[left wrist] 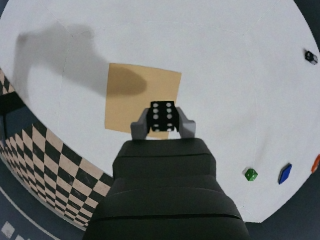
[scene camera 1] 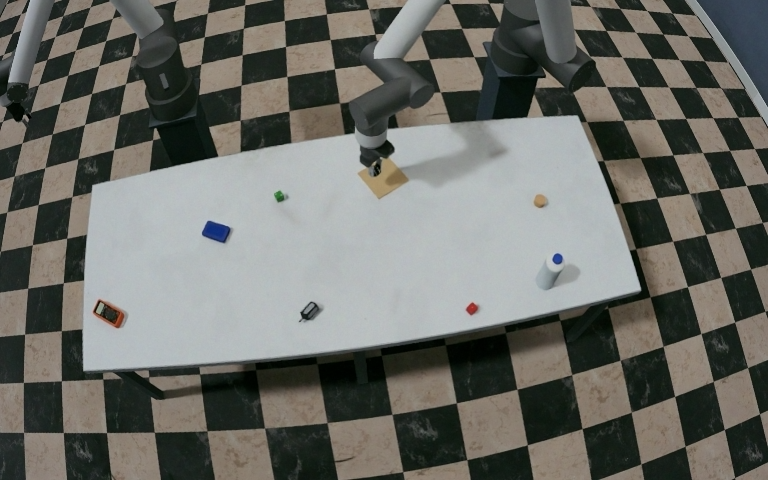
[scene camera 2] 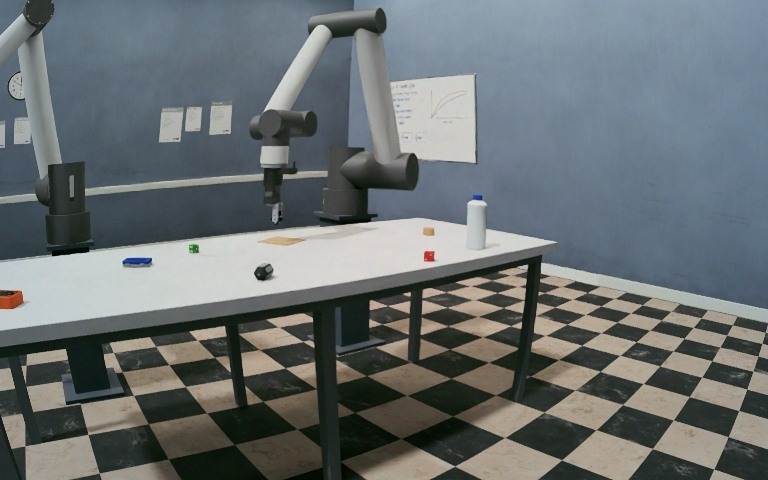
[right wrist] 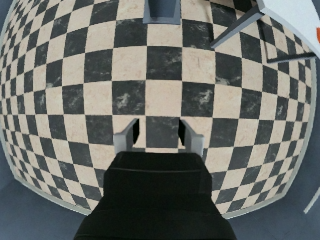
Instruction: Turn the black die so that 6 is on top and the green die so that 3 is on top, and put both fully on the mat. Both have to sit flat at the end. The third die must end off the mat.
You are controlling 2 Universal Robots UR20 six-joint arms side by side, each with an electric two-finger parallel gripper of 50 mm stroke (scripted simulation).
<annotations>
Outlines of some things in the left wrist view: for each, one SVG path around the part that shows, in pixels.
My left gripper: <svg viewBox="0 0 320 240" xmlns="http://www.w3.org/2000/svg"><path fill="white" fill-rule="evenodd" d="M252 239L235 202L225 194L216 180L215 157L204 140L195 138L196 122L188 120L180 106L175 107L175 128L180 135L178 139L146 140L151 129L149 107L144 108L137 122L130 124L132 140L125 141L112 163L113 184L104 199L97 204L82 240Z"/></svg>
A tan mat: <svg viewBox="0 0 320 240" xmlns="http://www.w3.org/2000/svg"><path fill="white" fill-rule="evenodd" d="M147 135L147 137L168 139L169 132L152 132L150 129L150 134ZM109 64L105 129L131 134L130 124L138 121L144 108L150 108L151 101L174 101L174 105L176 104L182 73L137 65Z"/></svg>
A black die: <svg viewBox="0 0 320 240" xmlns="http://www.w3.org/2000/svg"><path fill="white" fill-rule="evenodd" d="M151 101L150 126L152 132L173 132L176 124L174 101Z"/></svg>
</annotations>
